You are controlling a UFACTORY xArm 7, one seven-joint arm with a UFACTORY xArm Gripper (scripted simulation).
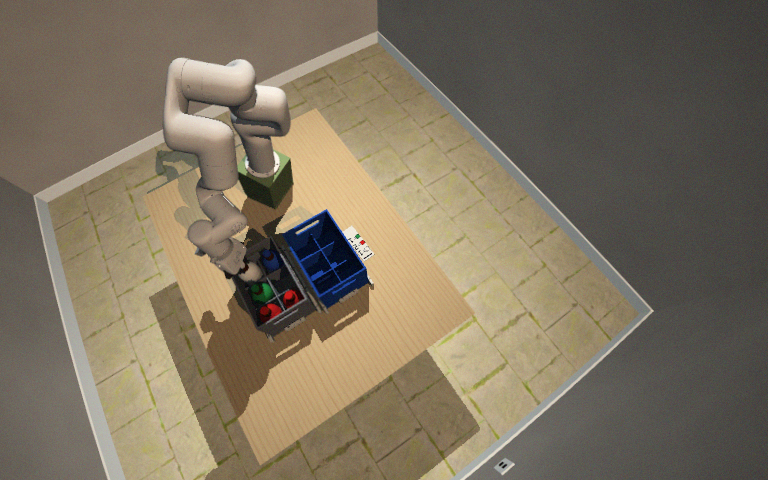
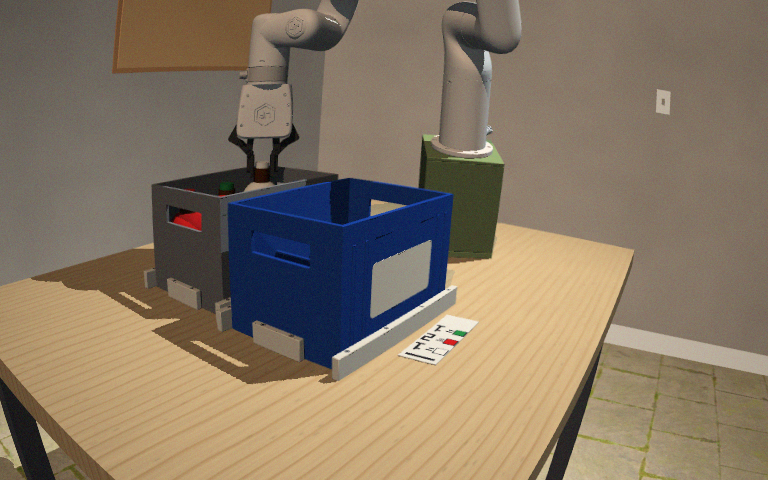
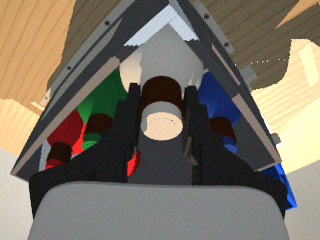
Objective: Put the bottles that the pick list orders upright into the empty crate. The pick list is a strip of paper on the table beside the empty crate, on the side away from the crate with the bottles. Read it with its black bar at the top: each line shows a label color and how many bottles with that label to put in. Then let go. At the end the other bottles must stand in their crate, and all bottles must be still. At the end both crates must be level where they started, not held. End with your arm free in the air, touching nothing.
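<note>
The gripper (image 2: 261, 176), also (image 1: 243, 267). Blue-label bottle (image 3: 223, 113). White-label bottle (image 3: 164, 65). Green-label bottle (image 3: 97, 110). Grey crate (image 2: 200, 259), also (image 3: 126, 34). Blue crate (image 2: 348, 281).
</note>
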